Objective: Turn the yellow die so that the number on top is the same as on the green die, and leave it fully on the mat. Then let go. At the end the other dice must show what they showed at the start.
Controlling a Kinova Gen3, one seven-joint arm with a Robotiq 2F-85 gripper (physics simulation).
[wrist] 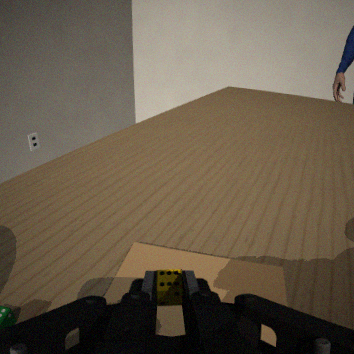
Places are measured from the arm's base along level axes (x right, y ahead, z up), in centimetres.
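Pixels of known places: gripper, fingertip midpoint: (169, 285).
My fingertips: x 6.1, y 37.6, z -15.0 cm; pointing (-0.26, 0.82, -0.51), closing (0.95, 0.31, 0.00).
Ahead of a thing's pixels: the offset from my fingertips to its top centre. "*": to the spot under its first point. Level surfaces: height alone.
The yellow die {dz +0.8, dx +0.0, dy +0.0 cm} (169, 287) is between the two fingertips at the bottom middle of the wrist view. The face toward the camera shows black pips in rows, its lower part dim. My gripper (169, 285) is shut on it. The tan mat {dz -4.5, dx +1.4, dy +1.0 cm} (165, 255) lies beneath and beyond the die, and shadow falls on part of it. I cannot tell whether the die touches the mat. The green die {* dz -3.5, dx -10.7, dy -3.7 cm} (5, 317) shows in part at the lower left edge, with white pips; its top number cannot be read for certain. A blue die does not show in this view.
The wooden table {dz -4.9 cm} (200, 175) stretches far ahead to a grey wall (65, 65) with a socket (33, 141) and a pale wall (210, 45). A person's hand and blue sleeve (347, 55) show at the upper right, beyond the table's edge.
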